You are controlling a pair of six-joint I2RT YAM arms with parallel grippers.
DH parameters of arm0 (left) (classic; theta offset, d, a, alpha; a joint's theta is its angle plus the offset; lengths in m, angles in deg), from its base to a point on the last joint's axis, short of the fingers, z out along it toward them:
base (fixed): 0 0 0 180
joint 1: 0 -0.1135 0.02 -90
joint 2: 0 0 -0.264 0
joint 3: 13.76 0 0.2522 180
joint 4: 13.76 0 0.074 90
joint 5: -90 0 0 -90
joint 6: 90 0.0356 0 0
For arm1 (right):
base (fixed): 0 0 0 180
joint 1: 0 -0.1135 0.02 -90
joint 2: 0 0 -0.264 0
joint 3: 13.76 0 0.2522 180
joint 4: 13.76 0 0.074 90
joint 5: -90 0 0 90
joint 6: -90 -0.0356 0 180
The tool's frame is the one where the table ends.
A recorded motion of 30 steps. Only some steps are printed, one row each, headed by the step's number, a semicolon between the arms.
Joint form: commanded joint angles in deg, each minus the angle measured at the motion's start. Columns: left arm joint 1, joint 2, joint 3, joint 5, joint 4, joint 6; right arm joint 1, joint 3, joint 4, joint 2, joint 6, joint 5.
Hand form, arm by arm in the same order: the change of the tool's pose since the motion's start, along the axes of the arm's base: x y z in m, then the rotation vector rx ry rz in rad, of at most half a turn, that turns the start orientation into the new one. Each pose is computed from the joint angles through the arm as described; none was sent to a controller.
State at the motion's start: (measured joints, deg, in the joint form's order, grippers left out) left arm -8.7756 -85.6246 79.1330 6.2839 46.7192 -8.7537; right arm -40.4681 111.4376 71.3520 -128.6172 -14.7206 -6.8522
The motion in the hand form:
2: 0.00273 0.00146 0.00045 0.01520 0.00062 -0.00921; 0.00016 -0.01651 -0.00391 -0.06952 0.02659 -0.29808
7: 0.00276 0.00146 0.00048 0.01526 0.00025 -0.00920; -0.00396 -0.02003 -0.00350 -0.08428 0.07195 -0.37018
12: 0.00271 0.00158 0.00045 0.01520 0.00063 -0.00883; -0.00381 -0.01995 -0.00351 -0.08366 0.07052 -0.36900
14: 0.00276 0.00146 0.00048 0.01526 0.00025 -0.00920; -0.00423 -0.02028 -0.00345 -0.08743 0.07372 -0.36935
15: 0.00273 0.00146 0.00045 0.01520 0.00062 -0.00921; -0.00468 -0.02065 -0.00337 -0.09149 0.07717 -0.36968
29: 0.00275 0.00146 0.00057 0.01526 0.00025 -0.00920; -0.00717 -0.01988 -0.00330 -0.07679 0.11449 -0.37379
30: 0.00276 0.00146 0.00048 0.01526 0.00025 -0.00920; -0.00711 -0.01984 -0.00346 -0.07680 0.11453 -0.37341
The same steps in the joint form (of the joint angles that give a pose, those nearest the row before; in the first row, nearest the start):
2: -0.15 -0.57 0.57 0.28 -0.22 1.07; 1.55 -0.48 5.07 -0.31 -15.72 -1.70
7: -0.15 -0.57 0.57 0.28 -0.24 1.07; 1.70 -0.48 7.91 -0.31 -19.67 -0.11
12: -0.18 -0.57 0.57 0.28 -0.22 1.07; 1.71 -0.48 7.83 -0.31 -19.60 -0.15
14: -0.15 -0.57 0.57 0.28 -0.24 1.07; 1.70 -0.48 8.11 -0.31 -19.63 -0.15
15: -0.15 -0.57 0.57 0.28 -0.22 1.07; 1.71 -0.48 8.41 -0.31 -19.65 -0.15
29: -0.15 -0.57 0.59 0.28 -0.22 1.07; 1.60 -0.48 9.18 -0.31 -19.82 2.03
30: -0.15 -0.57 0.57 0.28 -0.24 1.07; 1.60 -0.48 9.16 -0.33 -19.80 2.03

